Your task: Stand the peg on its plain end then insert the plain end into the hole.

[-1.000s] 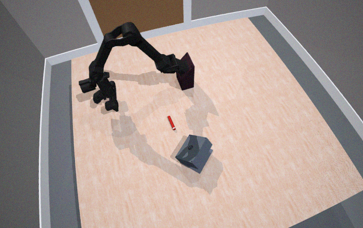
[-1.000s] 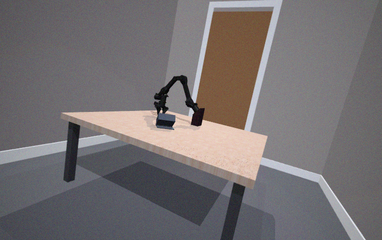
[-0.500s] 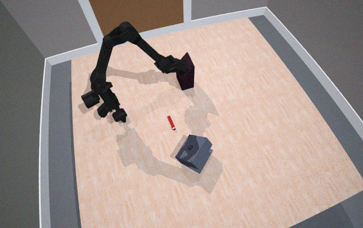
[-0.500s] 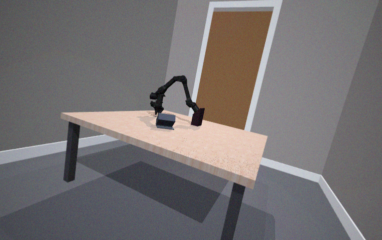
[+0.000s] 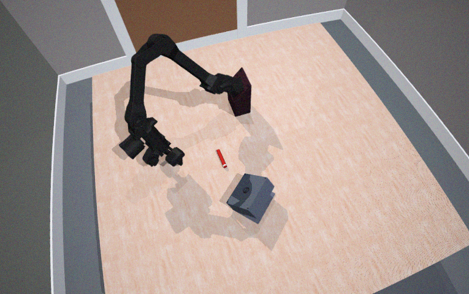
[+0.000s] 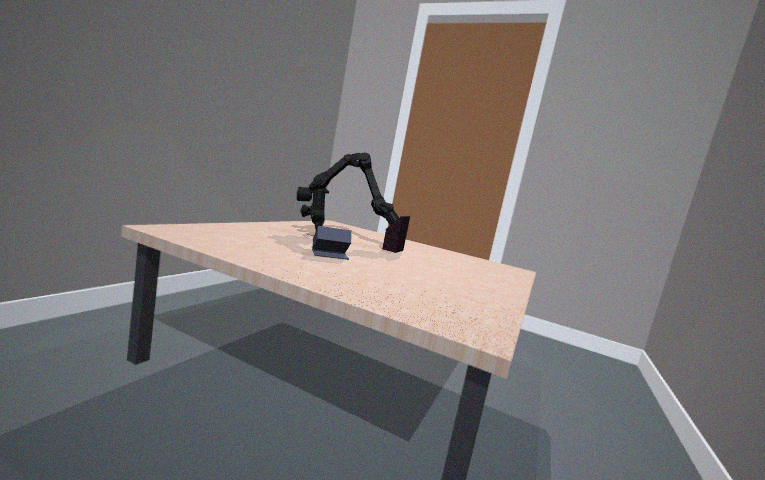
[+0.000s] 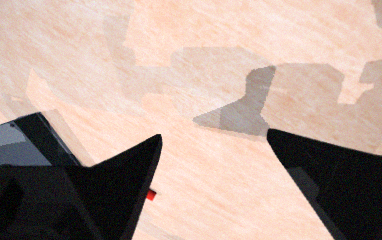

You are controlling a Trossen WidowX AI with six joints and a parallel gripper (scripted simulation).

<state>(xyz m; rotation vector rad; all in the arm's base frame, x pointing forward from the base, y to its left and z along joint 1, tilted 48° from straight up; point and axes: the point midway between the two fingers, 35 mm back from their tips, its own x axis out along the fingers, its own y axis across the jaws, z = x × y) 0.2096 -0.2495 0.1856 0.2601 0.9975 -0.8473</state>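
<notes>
Right now the red peg is 5 cm ahead of my gripper tip, 18 cm to the left of it and 1 cm below it. Also, from my gripper tip: sloped panel: 21 cm ahead, 25 cm to the left, 4 cm above.
</notes>
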